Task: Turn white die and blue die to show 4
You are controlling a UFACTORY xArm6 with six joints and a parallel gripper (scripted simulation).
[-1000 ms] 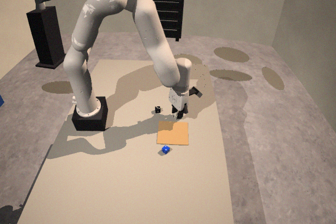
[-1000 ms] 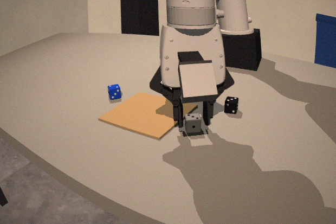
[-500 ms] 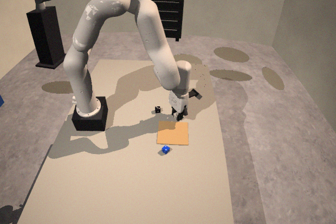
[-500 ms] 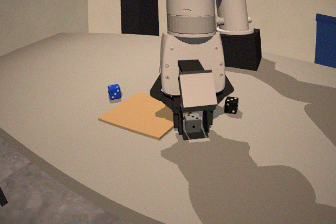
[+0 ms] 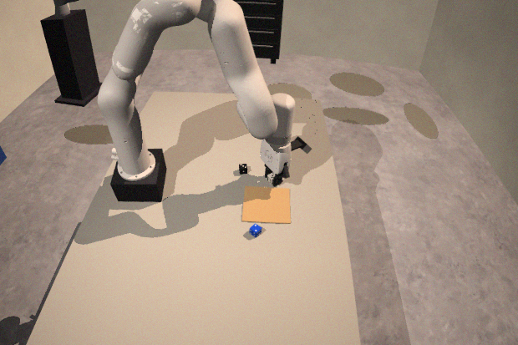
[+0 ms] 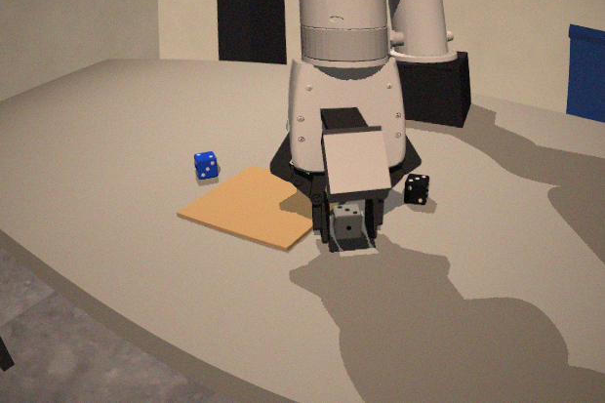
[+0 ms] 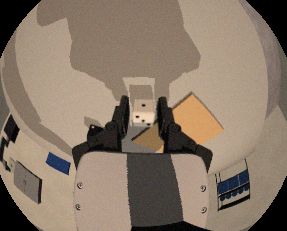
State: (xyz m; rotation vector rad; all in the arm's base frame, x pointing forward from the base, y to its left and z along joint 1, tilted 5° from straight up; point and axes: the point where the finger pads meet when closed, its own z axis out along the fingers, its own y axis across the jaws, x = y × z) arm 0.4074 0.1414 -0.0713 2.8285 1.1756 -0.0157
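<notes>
The white die is 10 mm below my hand. The rest, counted from my hand: blue die (10 mm behind, 220 mm to the right, 10 mm below); orange mat (110 mm to the right, 20 mm below); black die (100 mm behind, 20 mm to the left, 10 mm below).
</notes>
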